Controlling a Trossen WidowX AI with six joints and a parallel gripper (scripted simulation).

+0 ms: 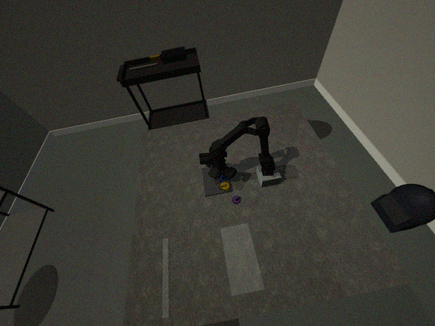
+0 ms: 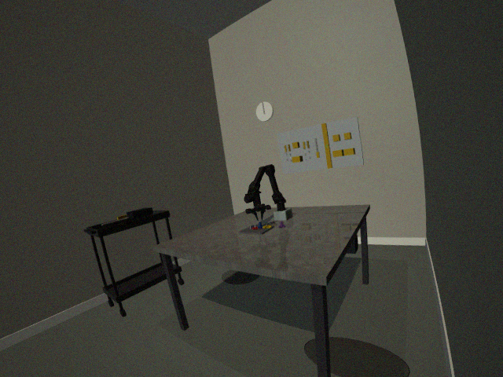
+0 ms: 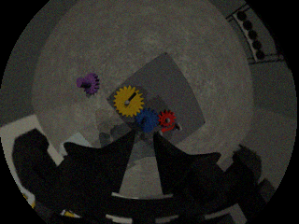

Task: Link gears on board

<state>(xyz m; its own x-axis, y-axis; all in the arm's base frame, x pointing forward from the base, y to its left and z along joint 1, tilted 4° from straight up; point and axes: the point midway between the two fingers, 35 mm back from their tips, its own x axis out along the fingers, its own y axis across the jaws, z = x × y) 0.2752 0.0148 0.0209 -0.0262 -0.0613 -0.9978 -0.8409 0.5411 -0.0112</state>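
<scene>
Right now the blue gear is 4 cm below my gripper tip. The rest, counted from my gripper tip: purple gear (14 cm to the left, 8 cm behind, 5 cm below); then red gear (5 cm below, 4 cm ahead, 2 cm to the right); then yellow gear (5 cm to the left, 5 cm below, 1 cm behind).
</scene>
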